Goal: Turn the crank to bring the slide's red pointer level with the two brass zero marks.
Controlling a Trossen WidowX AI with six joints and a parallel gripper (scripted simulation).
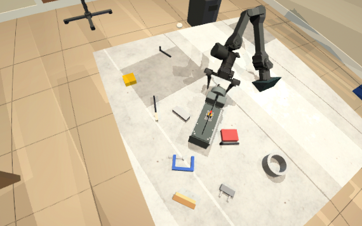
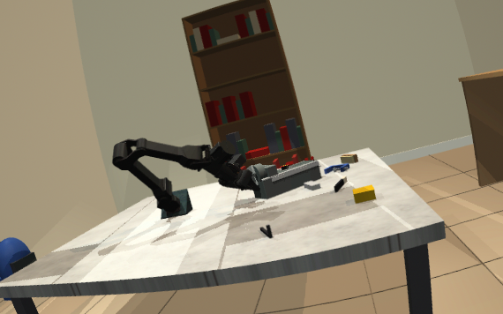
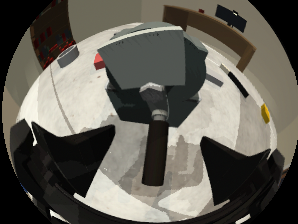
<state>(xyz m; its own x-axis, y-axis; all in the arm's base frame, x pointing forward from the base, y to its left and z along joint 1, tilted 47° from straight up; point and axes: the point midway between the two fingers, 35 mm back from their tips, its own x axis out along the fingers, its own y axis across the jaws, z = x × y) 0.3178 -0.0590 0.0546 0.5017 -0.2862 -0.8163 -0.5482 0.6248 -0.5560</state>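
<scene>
Now: the crank handle 20 mm behind my gripper tip, 10 mm to the right of it and 20 mm above it. From my gripper tip the other things lie so: grey block (210 mm ahead, 40 mm below); red pointer (120 mm ahead, 90 mm to the left, 40 mm above); red block (80 mm ahead, 220 mm to the left, 30 mm below).
</scene>
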